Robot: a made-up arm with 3 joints. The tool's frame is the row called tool.
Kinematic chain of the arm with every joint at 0, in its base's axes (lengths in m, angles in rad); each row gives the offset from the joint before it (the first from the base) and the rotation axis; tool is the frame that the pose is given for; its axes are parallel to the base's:
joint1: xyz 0 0 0.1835 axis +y
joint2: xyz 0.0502 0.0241 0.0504 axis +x
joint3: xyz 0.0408 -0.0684 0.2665 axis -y
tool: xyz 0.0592 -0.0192 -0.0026
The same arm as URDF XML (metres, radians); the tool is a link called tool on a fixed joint. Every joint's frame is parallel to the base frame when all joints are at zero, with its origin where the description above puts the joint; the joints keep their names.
<robot name="arm">
<joint name="joint1" type="continuous"><parent link="base_link"/><child link="link1"/><origin xyz="0.0000 0.0000 0.1835"/><axis xyz="0 1 0"/></joint>
<joint name="joint2" type="continuous"><parent link="link1"/><child link="link2"/><origin xyz="0.0502 0.0241 0.0504"/><axis xyz="1 0 0"/></joint>
<joint name="joint3" type="continuous"><parent link="link2"/><child link="link3"/><origin xyz="0.0408 -0.0684 0.2665"/><axis xyz="0 -1 0"/></joint>
<joint name="tool_joint" type="fixed"><parent link="link3"/><child link="tool"/><origin xyz="0.0592 -0.0192 -0.0026"/></joint>
<link name="base_link"/>
<link name="link1"/>
<link name="link2"/>
<link name="link3"/>
<link name="tool"/>
</robot>

